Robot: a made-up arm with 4 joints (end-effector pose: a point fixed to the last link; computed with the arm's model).
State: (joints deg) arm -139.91 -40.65 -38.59 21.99
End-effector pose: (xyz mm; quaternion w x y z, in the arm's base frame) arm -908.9 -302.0 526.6 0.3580 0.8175 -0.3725 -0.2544
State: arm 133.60 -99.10 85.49 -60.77
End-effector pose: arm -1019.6 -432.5 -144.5 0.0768 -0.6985 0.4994 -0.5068
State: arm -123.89 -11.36 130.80 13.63
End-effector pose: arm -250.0 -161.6 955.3 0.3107 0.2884 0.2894 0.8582
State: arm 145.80 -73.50 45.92 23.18
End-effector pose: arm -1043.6 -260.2 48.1 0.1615 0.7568 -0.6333 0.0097
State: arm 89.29 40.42 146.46 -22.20
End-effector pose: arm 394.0 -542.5 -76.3 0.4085 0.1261 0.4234 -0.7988
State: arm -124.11 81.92 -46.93 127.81
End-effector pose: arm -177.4 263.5 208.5 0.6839 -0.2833 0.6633 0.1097
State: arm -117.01 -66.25 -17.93 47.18
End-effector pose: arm -969.9 53.0 448.4 0.6296 0.5433 -0.5526 -0.0550
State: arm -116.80 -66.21 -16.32 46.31
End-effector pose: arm -973.7 48.6 446.8 0.6325 0.5418 -0.5522 -0.0382
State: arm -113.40 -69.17 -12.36 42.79
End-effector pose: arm -1003.6 56.5 408.4 0.6327 0.5229 -0.5705 0.0297
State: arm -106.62 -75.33 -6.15 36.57
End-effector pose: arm -1052.1 63.4 327.7 0.6285 0.4805 -0.5924 0.1524
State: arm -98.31 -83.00 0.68 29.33
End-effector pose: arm -1095.3 47.8 229.4 0.6195 0.4209 -0.5927 0.2963
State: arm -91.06 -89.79 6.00 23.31
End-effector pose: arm -1119.9 14.0 150.3 0.6079 0.3636 -0.5723 0.4131
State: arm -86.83 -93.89 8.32 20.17
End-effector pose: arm -1128.5 -11.7 105.4 0.5980 0.3298 -0.5564 0.4733
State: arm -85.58 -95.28 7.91 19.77
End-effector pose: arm -1129.1 -17.3 86.2 0.5920 0.3224 -0.5580 0.4839
